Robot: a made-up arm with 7 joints.
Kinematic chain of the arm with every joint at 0, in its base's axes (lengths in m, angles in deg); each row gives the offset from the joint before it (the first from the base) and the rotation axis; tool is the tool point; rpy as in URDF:
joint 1: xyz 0 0 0.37 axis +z
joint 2: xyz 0 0 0 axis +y
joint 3: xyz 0 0 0.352 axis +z
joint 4: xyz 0.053 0 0 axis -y
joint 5: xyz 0.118 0 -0.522 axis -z
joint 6: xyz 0 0 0 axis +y
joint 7: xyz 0.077 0 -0.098 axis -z
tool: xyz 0 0 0 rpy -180 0 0
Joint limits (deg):
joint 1: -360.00..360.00
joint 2: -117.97..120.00
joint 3: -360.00..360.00
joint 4: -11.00..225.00
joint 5: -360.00..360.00
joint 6: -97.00..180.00
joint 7: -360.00..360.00
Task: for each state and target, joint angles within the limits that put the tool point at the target. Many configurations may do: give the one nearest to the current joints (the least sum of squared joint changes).
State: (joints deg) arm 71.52 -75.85 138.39 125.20 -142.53 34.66 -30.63
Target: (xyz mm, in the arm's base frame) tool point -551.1 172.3 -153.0
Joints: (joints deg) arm 45.28 -97.57 132.18 79.50 -143.76 27.27 -30.63
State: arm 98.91 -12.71 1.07 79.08 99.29 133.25 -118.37
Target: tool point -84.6 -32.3 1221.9
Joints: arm 101.60 -36.60 -3.26 111.29 109.07 123.95 -118.37
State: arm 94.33 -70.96 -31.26 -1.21 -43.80 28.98 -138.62
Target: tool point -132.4 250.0 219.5
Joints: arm 122.23 -44.29 -23.09 -8.15 -43.98 25.90 -138.62
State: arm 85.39 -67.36 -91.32 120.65 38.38 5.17 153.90
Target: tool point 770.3 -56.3 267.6
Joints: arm 113.29 -79.14 -100.46 73.66 42.17 9.21 153.90
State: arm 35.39 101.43 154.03 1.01 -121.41 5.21 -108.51
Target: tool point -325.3 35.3 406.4
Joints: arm 9.59 71.38 134.92 0.83 -123.73 19.72 -108.51
